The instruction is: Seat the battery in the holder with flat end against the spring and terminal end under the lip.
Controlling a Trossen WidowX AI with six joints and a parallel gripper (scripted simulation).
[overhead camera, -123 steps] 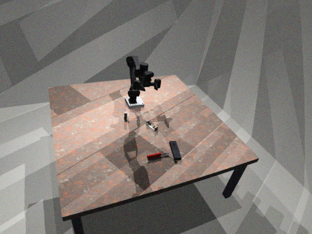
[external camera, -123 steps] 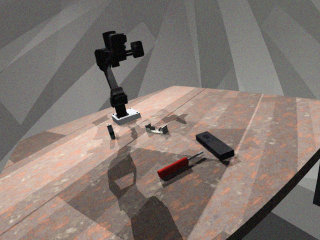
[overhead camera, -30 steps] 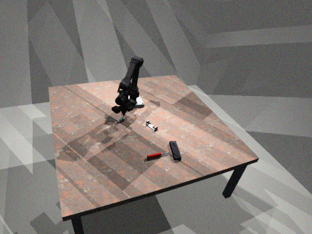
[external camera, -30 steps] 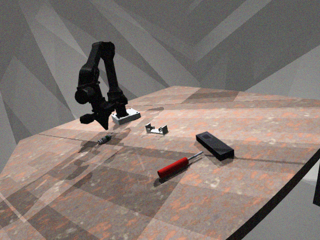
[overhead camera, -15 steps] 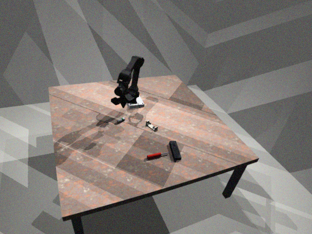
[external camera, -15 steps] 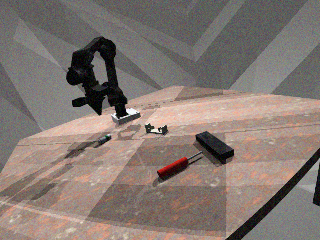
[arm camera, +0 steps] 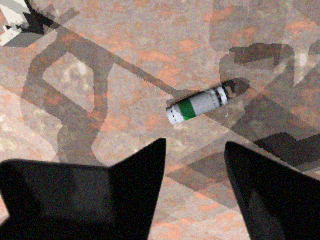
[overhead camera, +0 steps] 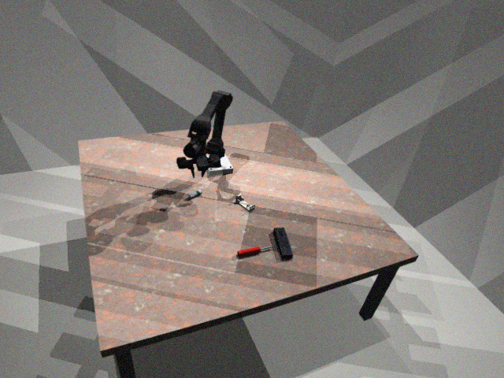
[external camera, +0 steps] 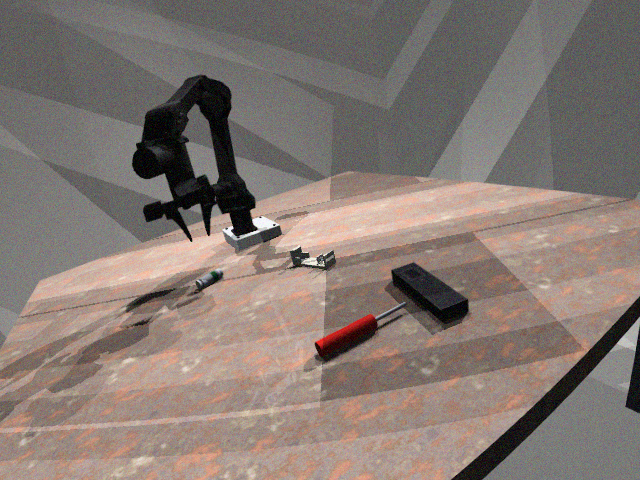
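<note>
The battery is 9 cm below my gripper tip and 1 cm to the right of it. From my gripper tip the other things lie so: black rectangular block: 39 cm ahead, 27 cm to the left, 9 cm below; red-handled screwdriver: 40 cm ahead, 16 cm to the left, 9 cm below.
</note>
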